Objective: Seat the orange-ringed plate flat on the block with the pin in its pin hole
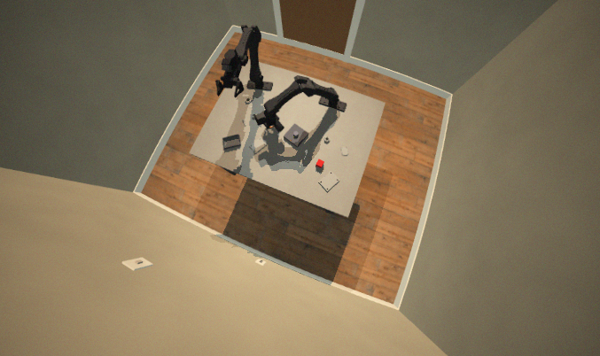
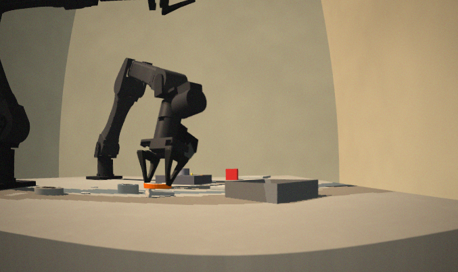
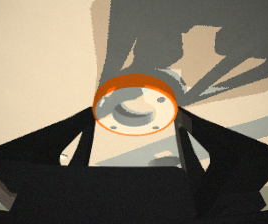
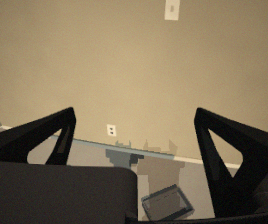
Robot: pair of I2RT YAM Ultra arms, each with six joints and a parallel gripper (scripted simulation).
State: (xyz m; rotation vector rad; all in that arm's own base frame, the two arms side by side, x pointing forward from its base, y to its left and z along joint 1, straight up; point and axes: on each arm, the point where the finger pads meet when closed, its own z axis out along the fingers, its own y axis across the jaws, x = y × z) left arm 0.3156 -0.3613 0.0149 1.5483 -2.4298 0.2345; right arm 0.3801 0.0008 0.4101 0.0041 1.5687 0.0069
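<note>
Now: left hand 19 cm to the right of the grey block, 6 cm short of it and 1 cm below it. The rest, counted from my left hand: red cube (42 cm to the left, 19 cm ahead, 1 cm above); orange-ringed plate (1 cm below); grey tray (22 cm to the right, 21 cm ahead, 1 cm below).
</note>
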